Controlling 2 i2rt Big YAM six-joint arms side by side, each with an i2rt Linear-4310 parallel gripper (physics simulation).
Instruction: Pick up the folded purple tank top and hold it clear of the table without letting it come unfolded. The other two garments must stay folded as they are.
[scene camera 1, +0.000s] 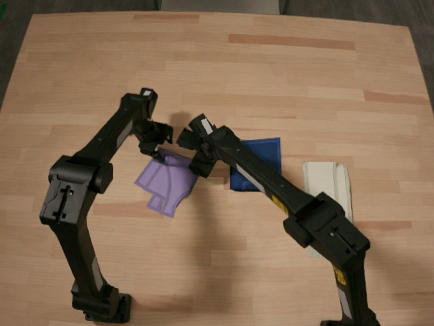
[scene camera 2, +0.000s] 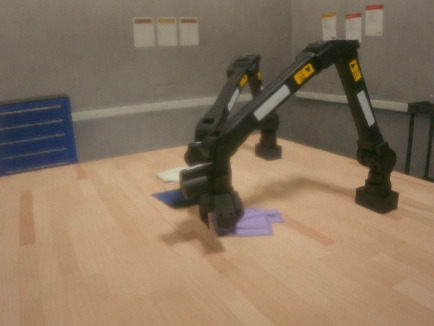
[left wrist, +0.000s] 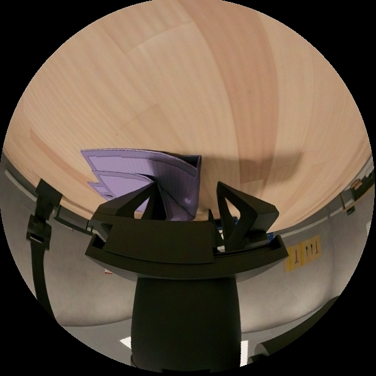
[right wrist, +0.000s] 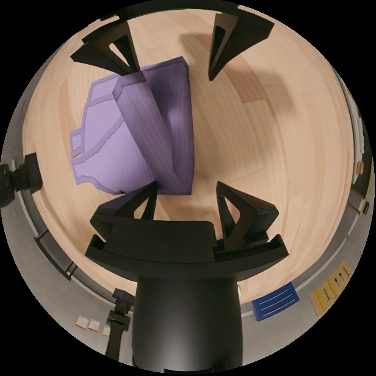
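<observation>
The folded purple tank top (scene camera 1: 172, 180) (scene camera 2: 256, 226) (left wrist: 175, 177) (right wrist: 112, 150) lies on the table; its edge by the grippers is rucked into a raised ridge. My left gripper (scene camera 1: 165, 146) (scene camera 2: 216, 227) (left wrist: 186, 185) (right wrist: 173, 77) is open low at its upper corner, one finger against the cloth. My right gripper (scene camera 1: 192, 155) (right wrist: 186, 185) is open at the adjoining corner, one fingertip at the cloth's edge. The navy garment (scene camera 1: 265, 157) (scene camera 2: 172, 197) and the cream garment (scene camera 1: 320, 180) (scene camera 2: 171, 175) lie flat and folded, partly hidden by the arms.
The two grippers stand close together above the wooden table (scene camera 1: 125, 50) (scene camera 2: 100, 280). My right forearm (scene camera 1: 255, 177) passes over the navy garment, and its elbow (scene camera 1: 327, 225) over the cream one. A blue cabinet (scene camera 2: 37, 132) stands beyond the table in scene camera 2.
</observation>
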